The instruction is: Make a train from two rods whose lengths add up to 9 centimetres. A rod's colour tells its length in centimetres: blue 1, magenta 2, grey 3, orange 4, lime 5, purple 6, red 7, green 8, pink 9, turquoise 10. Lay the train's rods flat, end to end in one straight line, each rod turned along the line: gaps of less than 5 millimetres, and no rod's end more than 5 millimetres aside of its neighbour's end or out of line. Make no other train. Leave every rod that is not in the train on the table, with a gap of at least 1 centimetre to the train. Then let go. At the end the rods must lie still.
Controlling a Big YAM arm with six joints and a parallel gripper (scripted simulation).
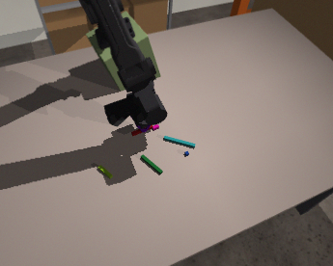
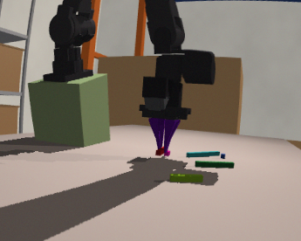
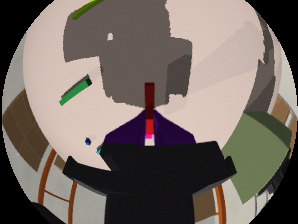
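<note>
Right now my hand is 1 cm past the magenta rod, 4 cm to the right of it and 2 cm above it. Also, from my hand: red rod (1 cm to the right); then turquoise rod (7 cm ahead, 10 cm to the left, 2 cm below); then green rod (12 cm ahead, 1 cm to the right, 2 cm below).
</note>
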